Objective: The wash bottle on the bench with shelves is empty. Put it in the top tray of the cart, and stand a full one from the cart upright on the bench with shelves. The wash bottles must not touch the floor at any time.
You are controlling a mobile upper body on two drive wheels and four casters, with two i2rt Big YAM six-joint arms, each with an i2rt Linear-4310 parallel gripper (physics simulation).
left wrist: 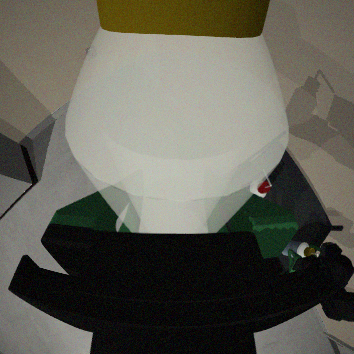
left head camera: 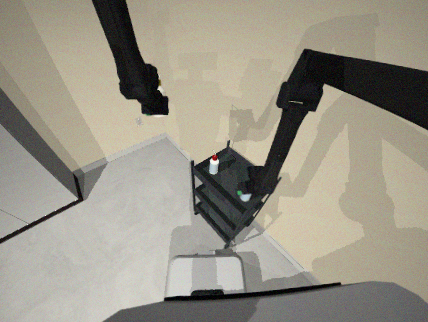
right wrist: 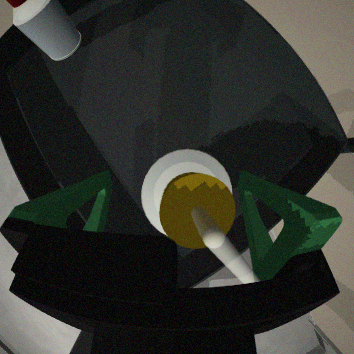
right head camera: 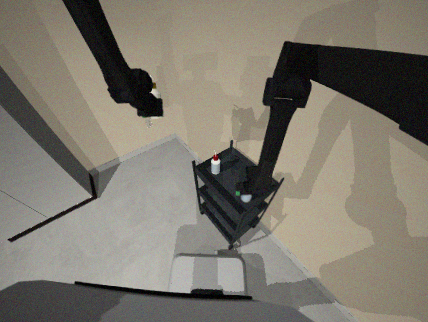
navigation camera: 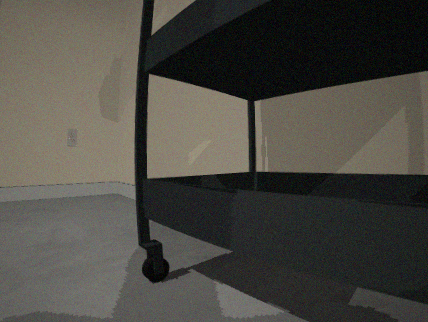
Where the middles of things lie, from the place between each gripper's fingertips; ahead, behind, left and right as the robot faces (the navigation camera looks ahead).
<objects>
The white wash bottle with yellow cap [left wrist: 176, 119] lies 46 cm above my right hand, 45 cm to the left of it and 13 cm ahead of it.
Right now my left hand is 70 mm below the white wash bottle with yellow cap and 10 mm past it.
</objects>
